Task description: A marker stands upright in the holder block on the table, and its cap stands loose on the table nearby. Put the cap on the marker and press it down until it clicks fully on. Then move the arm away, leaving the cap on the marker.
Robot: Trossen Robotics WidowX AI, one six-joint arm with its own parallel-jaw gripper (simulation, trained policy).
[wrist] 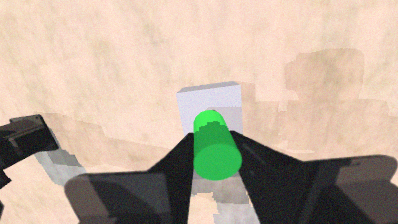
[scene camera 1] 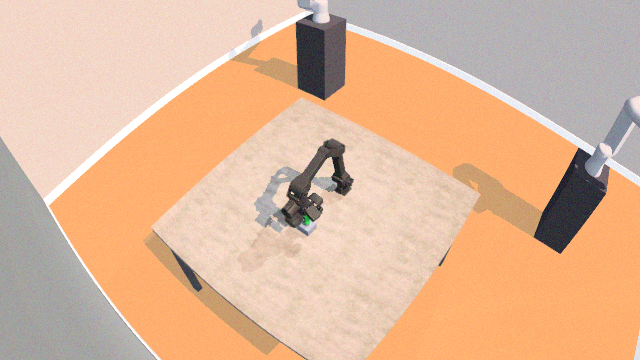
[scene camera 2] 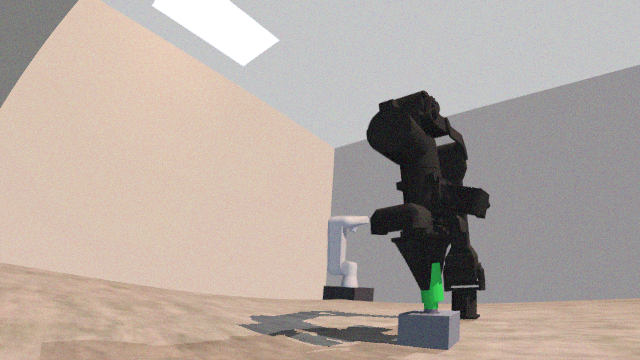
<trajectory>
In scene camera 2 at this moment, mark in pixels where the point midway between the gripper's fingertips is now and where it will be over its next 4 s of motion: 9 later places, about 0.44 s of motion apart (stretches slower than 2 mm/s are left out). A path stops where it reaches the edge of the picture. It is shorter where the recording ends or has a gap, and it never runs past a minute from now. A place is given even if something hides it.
My gripper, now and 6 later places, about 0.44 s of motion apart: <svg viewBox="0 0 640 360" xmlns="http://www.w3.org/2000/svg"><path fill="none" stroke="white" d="M430 288L429 289L429 290L429 292L429 307L431 295L430 267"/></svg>
</trajectory>
